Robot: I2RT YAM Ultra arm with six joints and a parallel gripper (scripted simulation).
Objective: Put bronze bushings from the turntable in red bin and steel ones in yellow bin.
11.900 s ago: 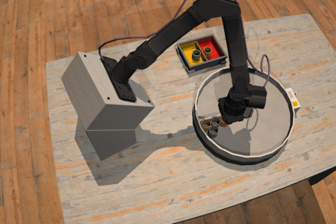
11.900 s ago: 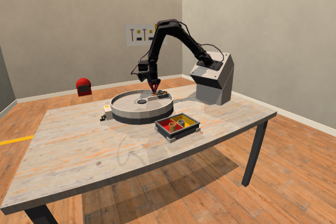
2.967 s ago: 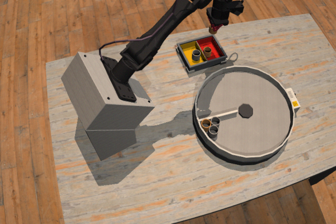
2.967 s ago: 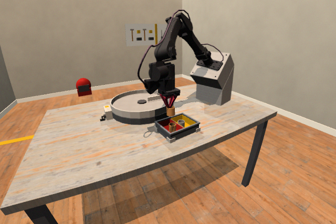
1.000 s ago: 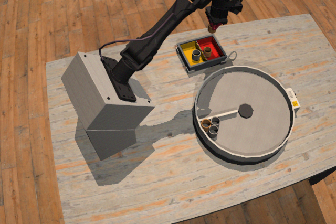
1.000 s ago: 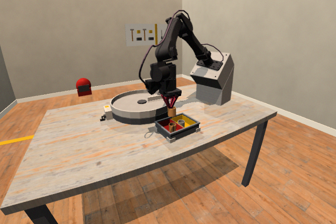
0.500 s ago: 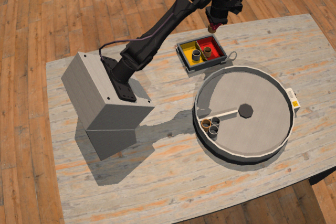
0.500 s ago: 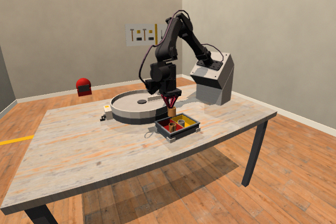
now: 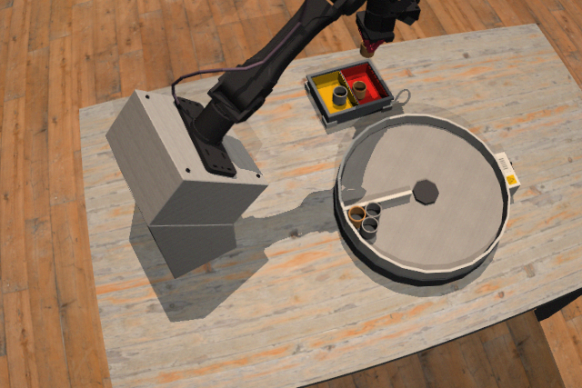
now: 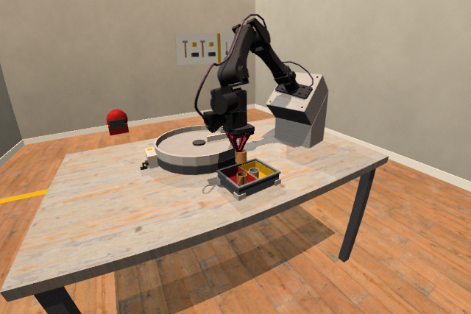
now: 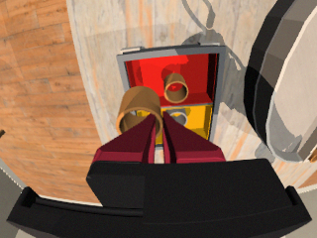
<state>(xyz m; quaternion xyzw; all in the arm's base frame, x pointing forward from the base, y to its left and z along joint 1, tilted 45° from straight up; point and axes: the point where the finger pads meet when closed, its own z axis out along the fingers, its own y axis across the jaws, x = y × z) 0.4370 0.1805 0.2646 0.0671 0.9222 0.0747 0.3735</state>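
The red bin is 1 cm behind my hand, 2 cm to the right of it and 14 cm below it. Also, from my hand: turntable 2 cm behind, 37 cm to the right, 10 cm below; then two-part bin tray 6 cm behind, 2 cm to the right, 13 cm below; then yellow bin 10 cm behind, 2 cm to the right, 14 cm below.
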